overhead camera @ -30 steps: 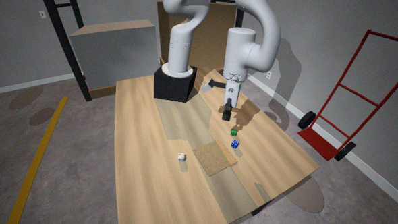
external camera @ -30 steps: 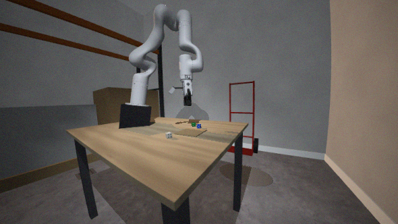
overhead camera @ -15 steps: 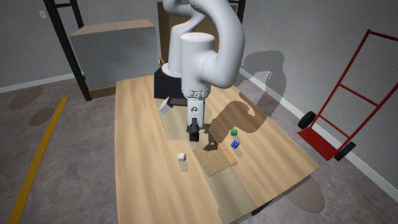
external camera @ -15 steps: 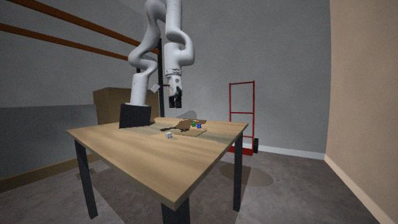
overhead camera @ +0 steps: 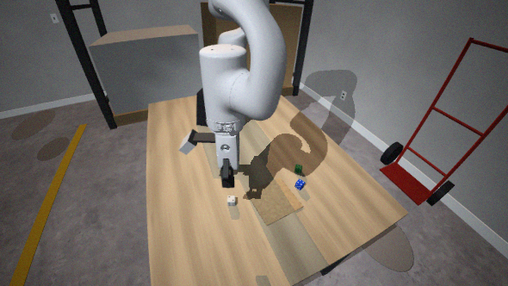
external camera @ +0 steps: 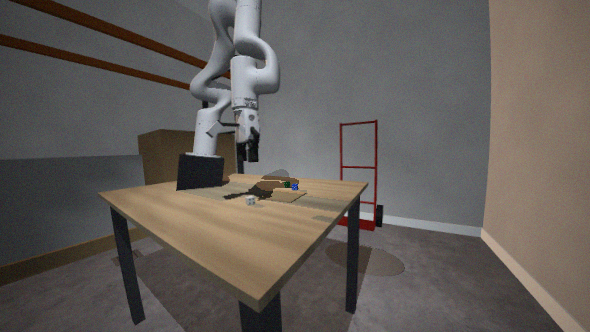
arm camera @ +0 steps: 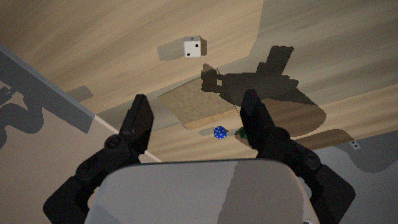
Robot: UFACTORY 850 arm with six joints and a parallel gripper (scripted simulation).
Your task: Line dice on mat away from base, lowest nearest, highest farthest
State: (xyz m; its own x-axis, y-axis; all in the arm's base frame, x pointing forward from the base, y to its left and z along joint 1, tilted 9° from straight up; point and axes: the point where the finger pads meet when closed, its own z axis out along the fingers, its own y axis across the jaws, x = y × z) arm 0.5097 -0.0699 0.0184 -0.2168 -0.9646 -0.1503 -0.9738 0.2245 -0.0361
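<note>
Right now the white die is 14 cm below my hand. From my hand the other things lie so: green die 27 cm to the left, 14 cm below, 8 cm behind; blue die 25 cm to the left, 14 cm below, 1 cm behind; tan mat 15 cm below, 14 cm to the left, 2 cm ahead.
</note>
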